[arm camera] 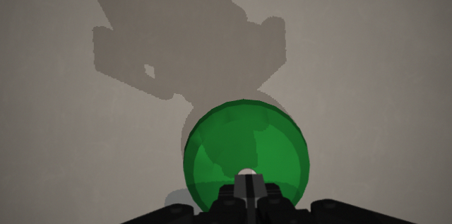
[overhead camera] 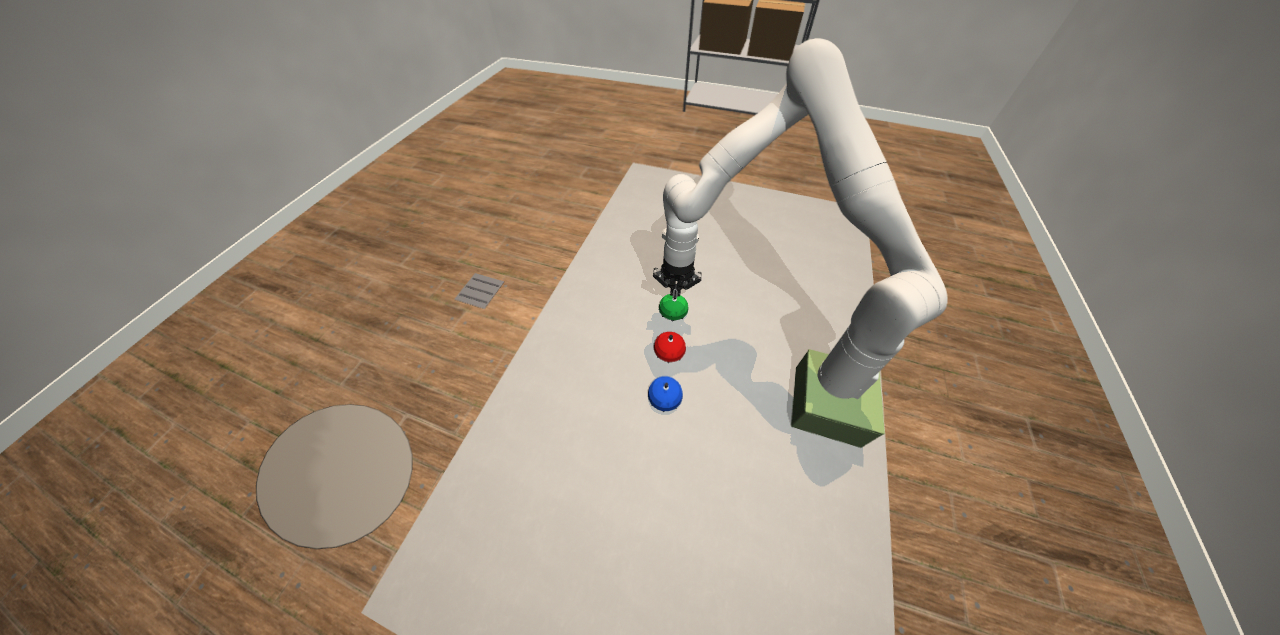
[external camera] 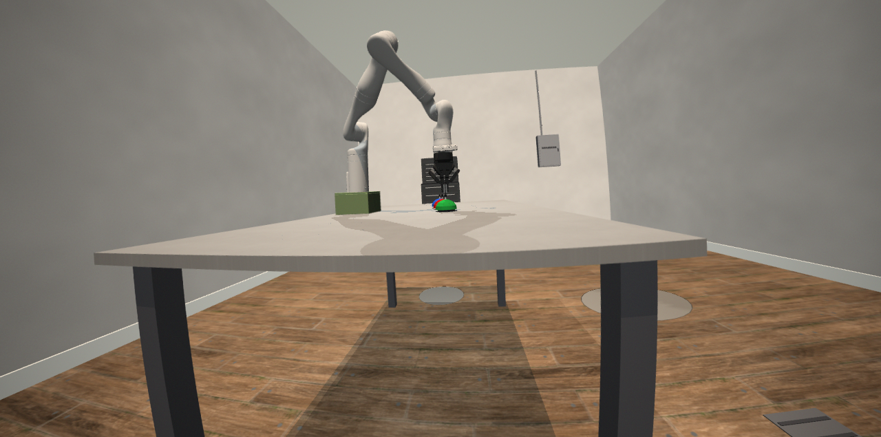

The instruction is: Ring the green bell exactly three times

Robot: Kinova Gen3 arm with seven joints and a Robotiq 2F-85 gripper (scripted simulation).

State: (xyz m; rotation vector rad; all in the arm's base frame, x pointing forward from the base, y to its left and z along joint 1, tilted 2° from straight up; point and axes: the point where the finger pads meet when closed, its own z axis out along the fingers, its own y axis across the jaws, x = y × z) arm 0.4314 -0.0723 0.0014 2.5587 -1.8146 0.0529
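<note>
The green bell lies 50 mm below my hand. From my hand the other things lie so: red bell 120 mm to the left, 50 mm below, 40 mm behind; then blue bell 240 mm to the left, 80 mm behind, 50 mm below.
</note>
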